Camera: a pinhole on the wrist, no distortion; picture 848 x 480 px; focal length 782.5 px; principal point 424.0 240.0 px. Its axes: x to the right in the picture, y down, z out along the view. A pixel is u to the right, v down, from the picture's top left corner.
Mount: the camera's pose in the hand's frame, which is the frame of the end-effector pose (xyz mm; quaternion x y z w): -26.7 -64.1 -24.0 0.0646 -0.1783 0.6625 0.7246
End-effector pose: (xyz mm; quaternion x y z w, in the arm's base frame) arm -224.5 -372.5 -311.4 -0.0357 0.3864 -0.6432 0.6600
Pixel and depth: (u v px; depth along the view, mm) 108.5 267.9 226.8
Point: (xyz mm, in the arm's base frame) -312.7 -410.3 -45.4
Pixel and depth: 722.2 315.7 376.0
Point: -45.1 -442.6 28.8
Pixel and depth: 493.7 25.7 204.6
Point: -222.9 -468.9 -117.0
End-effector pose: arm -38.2 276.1 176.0 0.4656 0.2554 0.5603 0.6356
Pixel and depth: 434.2 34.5 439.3
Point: 407.7 177.1 163.1
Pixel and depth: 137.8 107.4 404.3
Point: 378.3 166.5 1.8
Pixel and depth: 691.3 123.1 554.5
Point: 472.5 79.0 348.2
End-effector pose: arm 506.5 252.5 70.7 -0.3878 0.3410 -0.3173 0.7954
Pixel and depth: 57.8 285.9 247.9
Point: 523.8 262.0 384.9
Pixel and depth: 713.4 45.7 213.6
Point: 651.4 308.3 225.7
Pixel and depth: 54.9 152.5 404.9
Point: 609.6 228.3 544.1
